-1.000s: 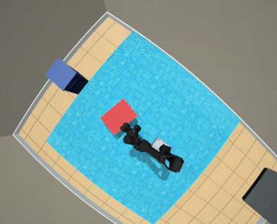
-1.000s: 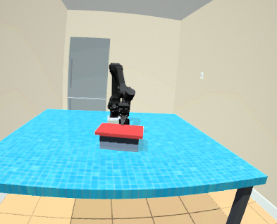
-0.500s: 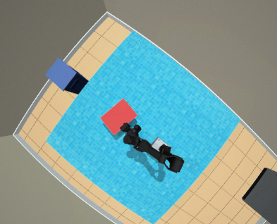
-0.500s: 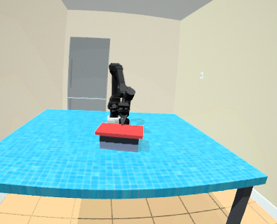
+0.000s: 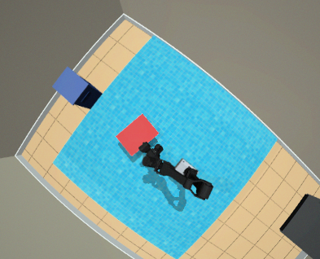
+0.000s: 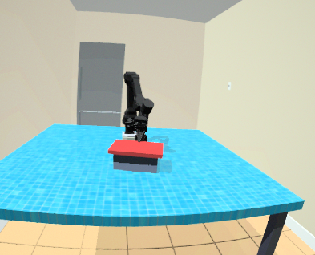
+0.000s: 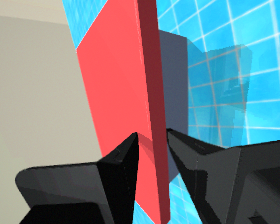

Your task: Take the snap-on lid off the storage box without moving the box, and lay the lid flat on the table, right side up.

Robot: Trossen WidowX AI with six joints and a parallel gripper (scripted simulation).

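Now: the red lid 70 mm ahead of my gripper tip and 10 mm to the right of it. The rest, counted from my gripper tip: storage box: 70 mm ahead, 10 mm to the right, 40 mm below.
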